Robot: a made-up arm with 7 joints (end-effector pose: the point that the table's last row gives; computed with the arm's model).
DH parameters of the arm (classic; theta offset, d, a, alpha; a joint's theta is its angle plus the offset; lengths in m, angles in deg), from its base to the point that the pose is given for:
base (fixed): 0 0.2 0 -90
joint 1: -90 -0.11 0.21 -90
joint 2: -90 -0.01 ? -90
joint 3: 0 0.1 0.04 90
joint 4: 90 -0.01 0.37 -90
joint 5: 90 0.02 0.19 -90
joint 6: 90 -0.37 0.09 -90
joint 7: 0 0.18 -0.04 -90
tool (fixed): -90 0.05 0 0
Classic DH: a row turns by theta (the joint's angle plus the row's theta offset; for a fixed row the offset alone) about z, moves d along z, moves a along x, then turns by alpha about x.
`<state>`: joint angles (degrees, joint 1 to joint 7).
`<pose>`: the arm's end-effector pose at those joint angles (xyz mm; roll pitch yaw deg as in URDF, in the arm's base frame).
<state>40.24 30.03 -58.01 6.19 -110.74 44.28 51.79</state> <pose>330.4 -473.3 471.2 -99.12 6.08 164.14</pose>
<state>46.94 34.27 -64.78 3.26 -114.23 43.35 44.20</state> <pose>309.8 -477.6 420.2 -104.05 -7.07 156.87</pose>
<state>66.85 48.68 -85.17 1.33 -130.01 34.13 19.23</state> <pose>199.4 -388.2 326.3 -103.65 -31.11 109.79</pose>
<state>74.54 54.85 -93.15 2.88 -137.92 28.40 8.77</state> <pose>183.1 -317.7 309.2 -98.16 -26.58 84.61</pose>
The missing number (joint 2, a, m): 0.15
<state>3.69 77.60 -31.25 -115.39 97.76 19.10 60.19</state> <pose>-90.4 10.9 1039.2 29.63 -56.89 33.14</pose>
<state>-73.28 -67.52 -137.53 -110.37 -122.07 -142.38 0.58</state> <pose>-674.0 -415.8 293.8 148.40 -2.35 -103.69</pose>
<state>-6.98 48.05 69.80 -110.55 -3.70 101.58 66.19</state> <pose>-869.3 35.6 514.9 159.75 -30.57 -122.97</pose>
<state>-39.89 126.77 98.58 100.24 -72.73 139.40 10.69</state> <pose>-6.2 -272.4 1196.6 -1.03 -42.21 70.05</pose>
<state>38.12 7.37 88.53 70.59 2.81 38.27 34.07</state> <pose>837.2 -70.6 135.6 146.88 31.95 95.54</pose>
